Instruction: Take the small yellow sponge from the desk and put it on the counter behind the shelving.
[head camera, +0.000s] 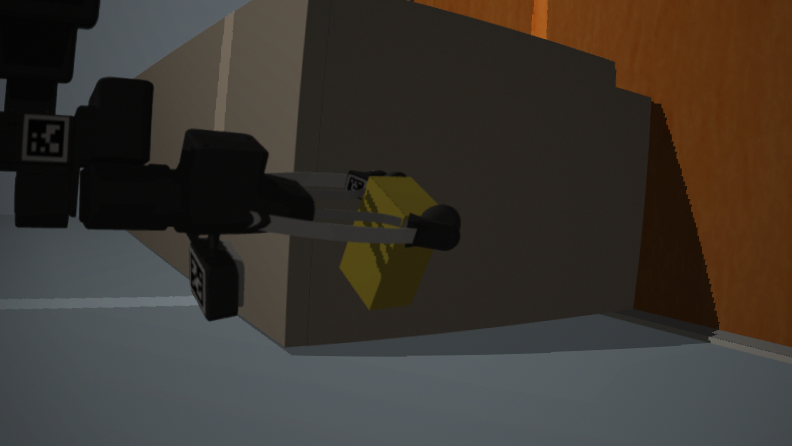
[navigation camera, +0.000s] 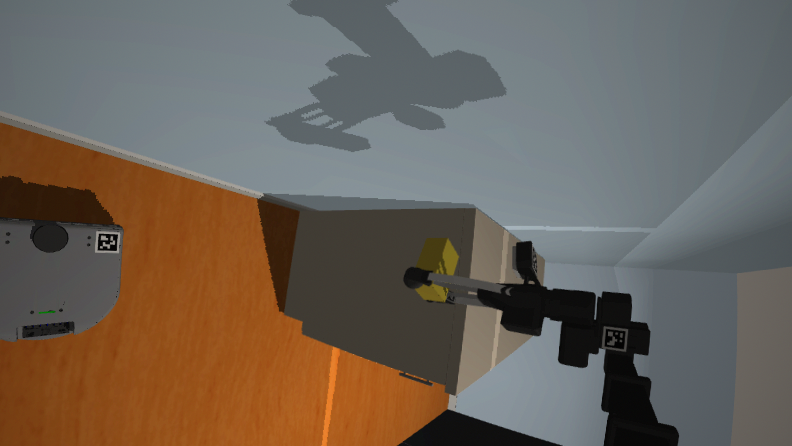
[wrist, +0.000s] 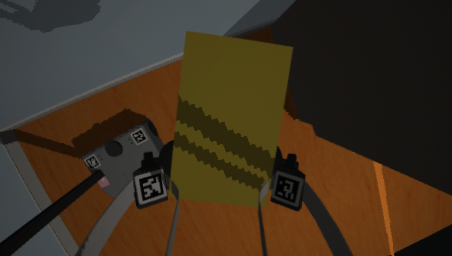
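Pixels of known places: gripper, fingertip midpoint: (head camera: 431, 209) (navigation camera: 415, 284); robot's base, link origin: (navigation camera: 51, 236).
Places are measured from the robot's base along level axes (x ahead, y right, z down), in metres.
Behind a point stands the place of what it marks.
Observation:
The yellow sponge (head camera: 396, 277) @(x 0.038, y 0.494, z -0.995 m) (navigation camera: 440, 252) @(x 0.040, y 0.495, z -1.006 m) (wrist: 230, 85) is a block held off the floor between the fingertips. My gripper (head camera: 407, 204) @(x -0.022, y 0.491, z -0.960 m) (navigation camera: 433, 288) (wrist: 219, 157) @(x -0.022, y 0.491, z -0.960 m) is shut on it. Dark stripes of shadow cross the sponge in the wrist view. A grey-brown counter block (head camera: 471, 127) @(x -0.196, y 0.891, z -0.571 m) (navigation camera: 376, 277) @(x -0.087, y 0.905, z -0.542 m) (wrist: 380, 60) shows its dark end panel behind the sponge in the head and navigation views. Its paler top face has a light strip. The gap between sponge and counter cannot be judged exactly. The desk and the shelving cannot be made out.
The robot's base (navigation camera: 66, 277) @(x -0.100, y 0.039, z -0.160 m) (wrist: 117, 162) stands on the orange wooden floor (head camera: 737, 166) @(x -0.154, y 0.651, z 0.000 m) (navigation camera: 182, 332) @(x -0.348, y 0.403, z 0.000 m) (wrist: 330, 165). A blue-grey wall (head camera: 443, 398) @(x 0.220, y 0.693, z -0.786 m) (navigation camera: 166, 83) @(x 0.289, y 0.122, z -0.692 m) (wrist: 100, 60) runs along the counter, with the arm's shadow on it in the navigation view. A black surface (navigation camera: 476, 432) @(x -1.743, y 2.692, z -0.438 m) shows at that view's lower edge.

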